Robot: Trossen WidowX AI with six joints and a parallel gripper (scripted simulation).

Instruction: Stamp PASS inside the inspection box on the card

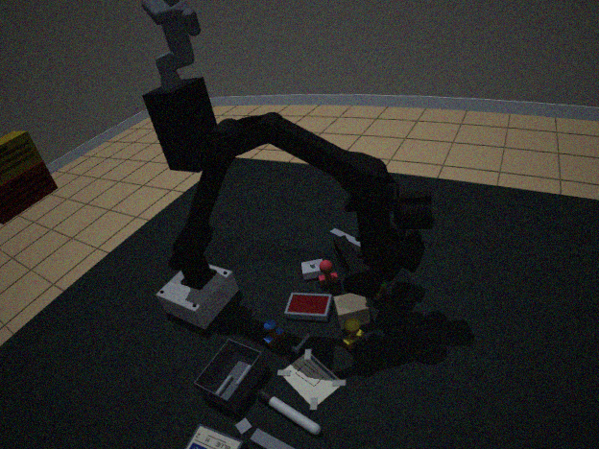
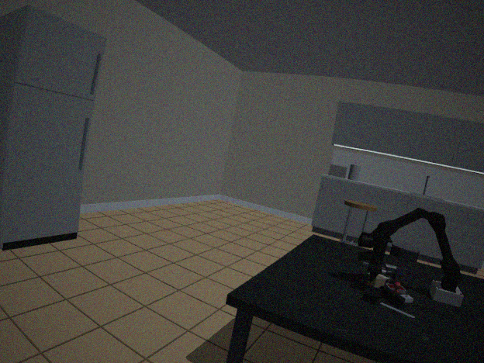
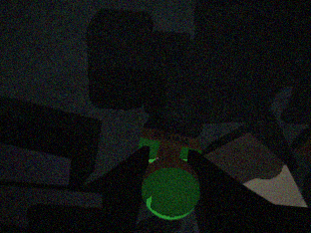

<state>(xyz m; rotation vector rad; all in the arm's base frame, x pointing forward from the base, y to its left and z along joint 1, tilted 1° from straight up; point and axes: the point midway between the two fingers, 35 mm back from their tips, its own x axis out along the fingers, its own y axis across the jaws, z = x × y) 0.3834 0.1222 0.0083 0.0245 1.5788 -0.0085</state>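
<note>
The red ink pad is 13 cm behind my gripper tip, 7 cm to the right of it and 3 cm below it. Round my gripper tip: green-knobbed PASS stamp: right at my gripper tip; then red-knobbed stamp: 12 cm behind, 1 cm to the left, 1 cm below; then tan block: 6 cm to the right, 3 cm behind, 1 cm below.
</note>
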